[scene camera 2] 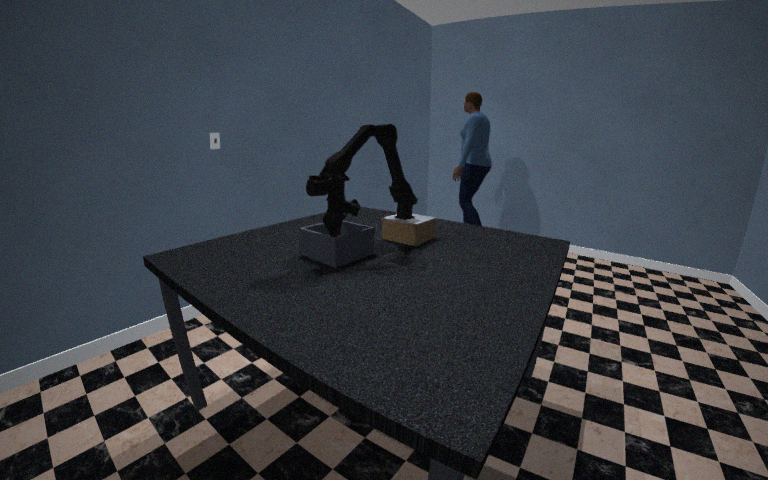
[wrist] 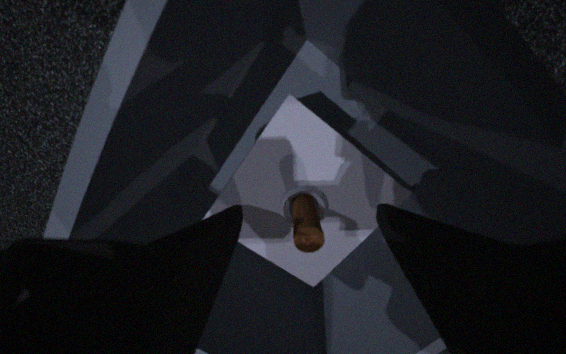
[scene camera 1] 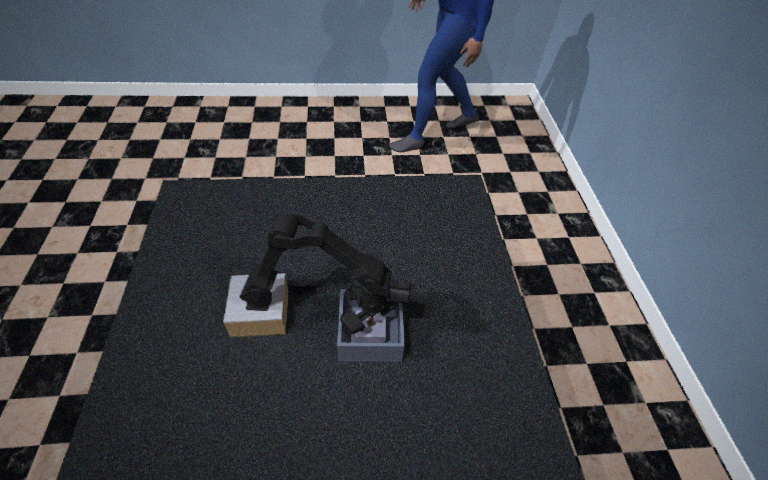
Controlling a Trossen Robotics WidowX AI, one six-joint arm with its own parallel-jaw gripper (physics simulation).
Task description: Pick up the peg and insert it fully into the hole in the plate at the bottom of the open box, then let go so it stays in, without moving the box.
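Pixels of known places: gripper, fingertip midpoint: (wrist: 308, 212) (scene camera 1: 371, 322); arm's base at its link origin: (scene camera 2: 404, 217) (scene camera 1: 259, 301).
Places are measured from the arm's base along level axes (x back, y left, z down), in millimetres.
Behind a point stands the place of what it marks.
Observation:
The brown peg (wrist: 307, 230) @[x -336, y -32, z 2 mm] (scene camera 1: 370, 320) @[x -338, y -41, z 3 mm] stands in the round hole of the pale plate (wrist: 315, 150) @[x -321, y -5, z 32 mm] (scene camera 1: 376, 333) @[x -358, y -67, z 32 mm]. Its upper part sticks out above the plate and leans slightly in the wrist view; how deep its lower end sits is hidden. The plate is a raised light block inside the open grey box (scene camera 1: 370, 353) @[x -344, y -130, z 37 mm] (scene camera 2: 320, 249) @[x -433, y -7, z 44 mm]. My gripper (wrist: 308, 212) @[x -342, y -34, z 28 mm] is open, reaching down into the box, with one dark finger on each side of the peg and a visible gap to it on both sides. In scene camera 2, the box wall hides peg and plate.
The box walls stand close around the gripper. The arm's base is on a white-topped, tan-sided block (scene camera 1: 257, 327) @[x -3, y -65, z 42 mm] (scene camera 2: 408, 230) @[x -63, y 71, z 32 mm] beside the box. Both rest on the dark table (scene camera 1: 283, 418) @[x -120, y -308, z 89 mm] (scene camera 2: 396, 333) @[x -590, y 455, z 90 mm]. A person (scene camera 1: 444, 67) (scene camera 2: 475, 141) stands beyond the table.

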